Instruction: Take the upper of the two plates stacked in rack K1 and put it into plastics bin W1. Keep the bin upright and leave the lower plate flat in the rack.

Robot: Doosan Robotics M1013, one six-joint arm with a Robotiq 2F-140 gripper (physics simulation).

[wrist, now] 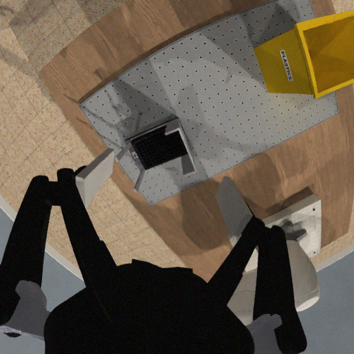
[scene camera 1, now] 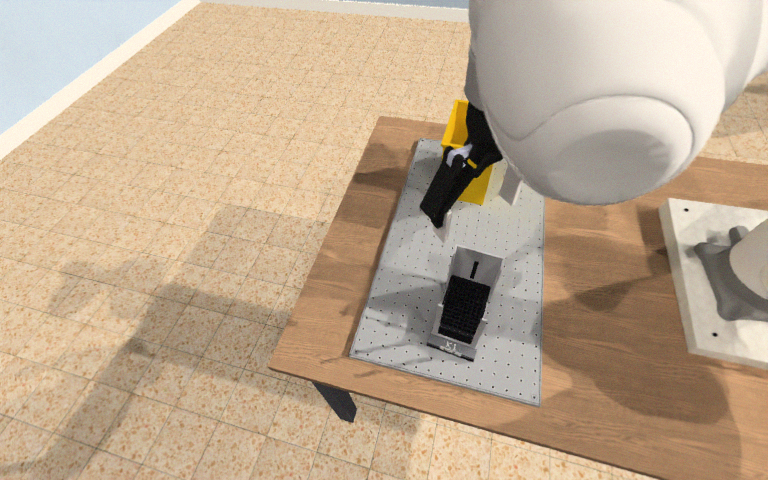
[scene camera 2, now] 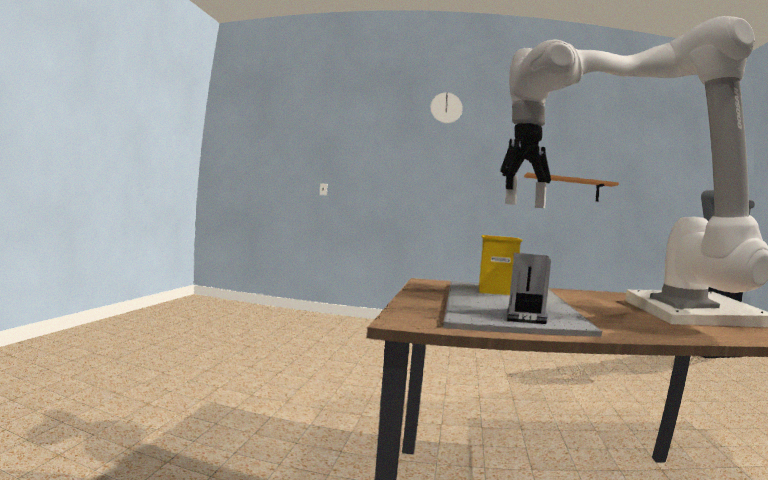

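Rack K1 stands upright on the board, with a slotted grey back wall and a K1 label in front. The black stacked plates lie flat low in it; the upper one's gridded top shows, and the lower one is mostly hidden and hard to tell apart. Yellow plastics bin W1 stands upright behind the rack, its top open. My gripper is open and empty, pointing down, high above the rack and bin.
A grey perforated board lies on the wooden table. The arm's white base slab is to the right. The arm covers part of the bin in scene camera 1.
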